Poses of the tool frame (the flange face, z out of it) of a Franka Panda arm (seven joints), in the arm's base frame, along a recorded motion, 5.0 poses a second.
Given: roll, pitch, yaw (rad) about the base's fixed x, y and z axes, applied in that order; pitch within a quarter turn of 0, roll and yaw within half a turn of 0; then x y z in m.
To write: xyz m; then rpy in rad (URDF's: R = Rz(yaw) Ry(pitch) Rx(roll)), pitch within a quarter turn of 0, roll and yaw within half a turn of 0. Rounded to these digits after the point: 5 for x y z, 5 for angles.
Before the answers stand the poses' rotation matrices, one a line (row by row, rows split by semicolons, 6 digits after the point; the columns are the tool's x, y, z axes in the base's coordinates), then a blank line. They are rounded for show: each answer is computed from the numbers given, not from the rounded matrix.
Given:
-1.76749, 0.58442, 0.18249, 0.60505, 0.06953, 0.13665
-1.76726, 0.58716, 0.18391, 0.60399, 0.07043, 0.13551
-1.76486, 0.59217, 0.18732, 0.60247, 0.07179, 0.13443
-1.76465, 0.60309, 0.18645, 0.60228, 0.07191, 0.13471
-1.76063, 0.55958, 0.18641, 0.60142, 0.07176, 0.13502
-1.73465, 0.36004, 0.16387, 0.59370, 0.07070, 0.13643
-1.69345, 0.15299, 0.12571, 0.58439, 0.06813, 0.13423
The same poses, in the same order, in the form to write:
0.820183 -0.496627 -0.284010; 0.151359 -0.290377 0.944866; -0.551716 -0.817950 -0.162993
0.818478 -0.498481 -0.285675; 0.152247 -0.291274 0.944447; -0.553999 -0.816502 -0.162509
0.815217 -0.502191 -0.288488; 0.154518 -0.291468 0.944018; -0.558163 -0.814156 -0.160012
0.809313 -0.511210 -0.289270; 0.152670 -0.292475 0.944008; -0.567190 -0.808160 -0.158657
0.832796 -0.477292 -0.280433; 0.157065 -0.282039 0.946459; -0.530830 -0.832254 -0.159915
0.923345 -0.316325 -0.217652; 0.152678 -0.217642 0.964013; -0.352312 -0.923348 -0.152663
0.980521 -0.134716 -0.142935; 0.123915 -0.140344 0.982318; -0.152394 -0.980895 -0.120917

0.60505, 0.06953, 0.13665, -1.76749, 0.58442, 0.18249
0.60399, 0.07043, 0.13551, -1.76726, 0.58716, 0.18391
0.60247, 0.07179, 0.13443, -1.76486, 0.59217, 0.18732
0.60228, 0.07191, 0.13471, -1.76465, 0.60309, 0.18645
0.60142, 0.07176, 0.13502, -1.76063, 0.55958, 0.18641
0.59370, 0.07070, 0.13643, -1.73465, 0.36004, 0.16387
0.58439, 0.06813, 0.13423, -1.69345, 0.15299, 0.12571

